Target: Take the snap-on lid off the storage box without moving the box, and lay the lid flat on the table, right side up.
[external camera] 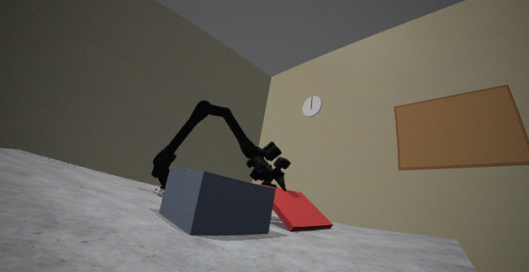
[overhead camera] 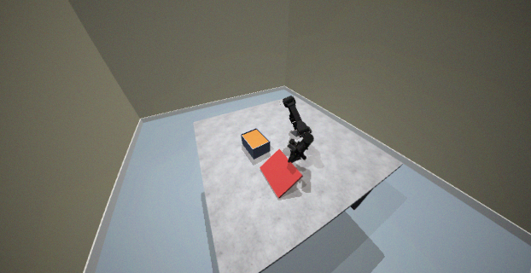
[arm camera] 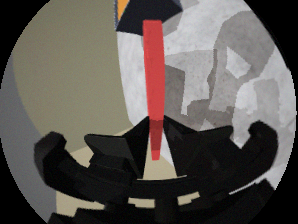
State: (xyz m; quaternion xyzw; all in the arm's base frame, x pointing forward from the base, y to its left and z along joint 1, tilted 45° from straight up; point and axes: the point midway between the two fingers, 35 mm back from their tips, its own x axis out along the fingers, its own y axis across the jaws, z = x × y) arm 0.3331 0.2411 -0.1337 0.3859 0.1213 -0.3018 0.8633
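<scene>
Right now my gripper tip is 7 cm short of the lid, 4 cm above it and 1 cm to the left of it. Round my gripper tip: dark blue storage box (32 cm to the right, 6 cm ahead, 5 cm below).
</scene>
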